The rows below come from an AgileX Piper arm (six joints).
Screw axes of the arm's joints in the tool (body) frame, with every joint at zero. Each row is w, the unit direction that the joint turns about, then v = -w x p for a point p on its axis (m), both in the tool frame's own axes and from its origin. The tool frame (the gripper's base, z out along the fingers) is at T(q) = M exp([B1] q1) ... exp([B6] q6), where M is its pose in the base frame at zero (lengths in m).
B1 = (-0.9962, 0, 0.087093, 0, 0.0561, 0)
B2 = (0, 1, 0, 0.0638, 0, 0.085)
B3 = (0, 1, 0, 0.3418, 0, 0.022)
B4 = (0, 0, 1, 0, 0, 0)
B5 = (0, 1, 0, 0.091, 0, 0)
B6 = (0, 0, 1, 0, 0, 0)
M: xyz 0.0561 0 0.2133 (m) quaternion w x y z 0.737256 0 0.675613 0
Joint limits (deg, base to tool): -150..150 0..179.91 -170..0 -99.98..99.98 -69.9..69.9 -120..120
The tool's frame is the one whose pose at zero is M.
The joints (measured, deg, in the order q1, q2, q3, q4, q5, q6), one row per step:
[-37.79, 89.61, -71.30, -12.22, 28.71, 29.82]
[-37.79, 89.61, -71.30, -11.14, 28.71, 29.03]
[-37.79, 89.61, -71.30, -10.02, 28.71, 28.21]
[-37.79, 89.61, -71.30, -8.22, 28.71, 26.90]
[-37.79, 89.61, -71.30, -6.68, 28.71, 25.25]
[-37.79, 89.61, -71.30, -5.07, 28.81, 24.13]
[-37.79, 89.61, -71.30, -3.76, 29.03, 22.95]
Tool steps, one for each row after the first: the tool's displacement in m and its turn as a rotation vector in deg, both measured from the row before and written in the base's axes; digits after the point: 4 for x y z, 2 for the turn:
[0.0005, 0.0007, -0.0002, 0.41, -0.22, 0.27]
[0.0005, 0.0007, -0.0002, 0.42, -0.24, 0.28]
[0.0008, 0.0011, -0.0002, 0.67, -0.40, 0.45]
[0.0007, 0.0009, -0.0001, 0.28, -0.09, 0.74]
[0.0006, 0.0010, -0.0002, 0.67, -0.33, 0.37]
[0.0004, 0.0009, -0.0003, 0.47, -0.04, 0.47]

